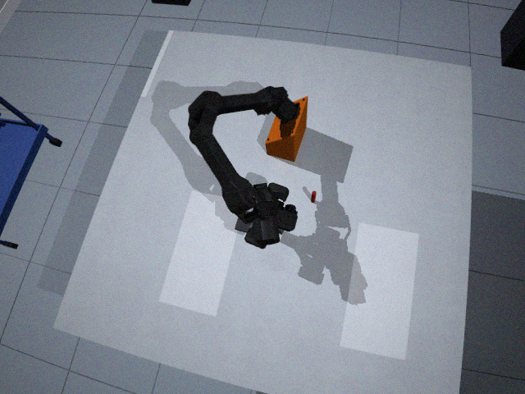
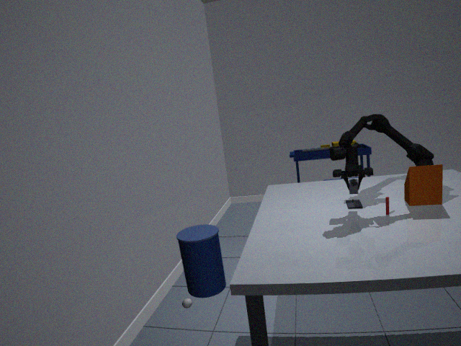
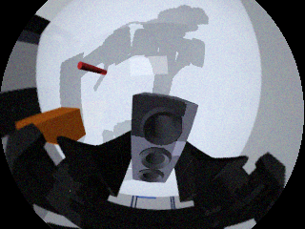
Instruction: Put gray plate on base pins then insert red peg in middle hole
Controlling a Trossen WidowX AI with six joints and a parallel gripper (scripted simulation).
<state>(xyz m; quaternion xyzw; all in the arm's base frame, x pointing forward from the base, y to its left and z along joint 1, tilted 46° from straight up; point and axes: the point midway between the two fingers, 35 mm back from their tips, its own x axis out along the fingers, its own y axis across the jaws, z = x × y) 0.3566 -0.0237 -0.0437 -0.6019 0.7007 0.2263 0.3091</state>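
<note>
The dark base is 9 cm below my gripper tip, 6 cm to the right of it and 1 cm behind it. Also, from my gripper tip: red peg: 13 cm behind, 11 cm to the left, 6 cm below; then gray plate: 3 cm above.
</note>
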